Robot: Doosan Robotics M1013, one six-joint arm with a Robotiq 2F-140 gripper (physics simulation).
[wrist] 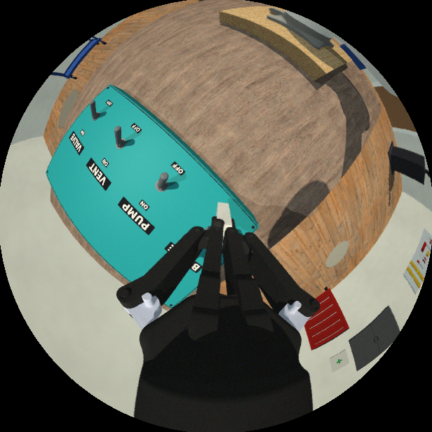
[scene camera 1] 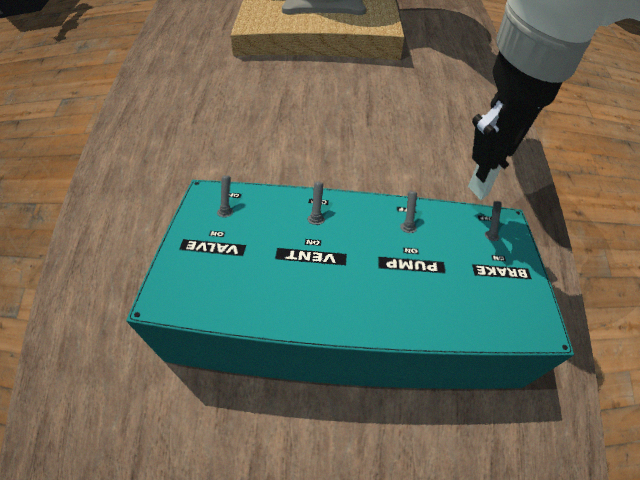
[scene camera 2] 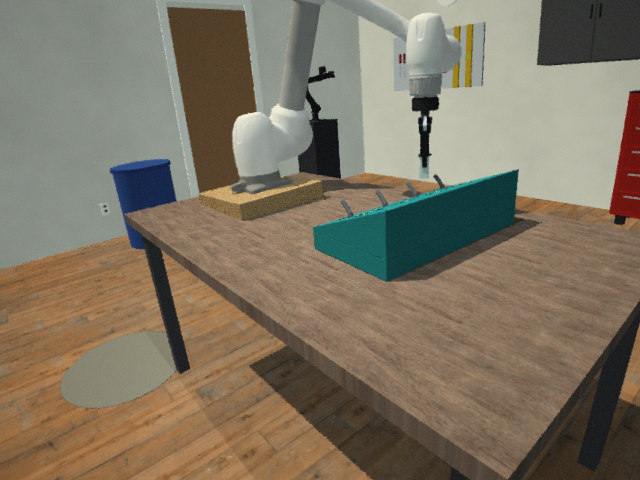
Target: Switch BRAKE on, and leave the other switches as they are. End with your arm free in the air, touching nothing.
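Where they show: gripper, fingertip midpoint: (scene camera 1: pixel 477 190) (scene camera 2: pixel 424 178); arm's base, origin of the base link: (scene camera 2: pixel 261 186).
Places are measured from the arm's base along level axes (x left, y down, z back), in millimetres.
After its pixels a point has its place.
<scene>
The teal switch panel (scene camera 1: pixel 336 304) {x 28, y -80, z -776 mm} (scene camera 2: pixel 449 227) {x 7, y -12, z -832 mm} (wrist: pixel 100 210) stands on the table. The BRAKE lever (scene camera 1: pixel 495 217) {x 241, y -57, z -640 mm} (scene camera 2: pixel 438 180) {x 239, y -54, z -638 mm} leans toward its OFF label; the gripper hides it in the wrist view. The VALVE lever (scene camera 1: pixel 225 193) {x -115, y -56, z -620 mm} (scene camera 2: pixel 346 207) {x -120, y -53, z -620 mm} (wrist: pixel 94 111), VENT lever (scene camera 1: pixel 317 198) {x 4, y -58, z -625 mm} (scene camera 2: pixel 381 197) {x 0, y -53, z -627 mm} (wrist: pixel 118 135) and PUMP lever (scene camera 1: pixel 410 209) {x 122, y -56, z -634 mm} (scene camera 2: pixel 411 189) {x 118, y -51, z -633 mm} (wrist: pixel 162 181) also lean toward OFF. My gripper (scene camera 1: pixel 483 182) {x 220, y -61, z -601 mm} (scene camera 2: pixel 423 169) {x 220, y -61, z -601 mm} (wrist: pixel 221 211) is shut and empty. Its tips are near the BRAKE lever, on its OFF side toward the robot base, and show apart from it in scene camera 1.
The arm's base stands on a wooden block (scene camera 1: pixel 317 45) {x -10, y 27, z -174 mm} (scene camera 2: pixel 281 202) {x -26, y 29, z -174 mm} (wrist: pixel 280 42) at the back of the table (scene camera 1: pixel 129 129) {x -358, y 55, z -390 mm} (scene camera 2: pixel 413 330) {x -299, y 55, z -969 mm} (wrist: pixel 200 90). A blue bin (scene camera 2: pixel 147 191) and a red cabinet (scene camera 2: pixel 628 165) (wrist: pixel 327 320) stand off the table.
</scene>
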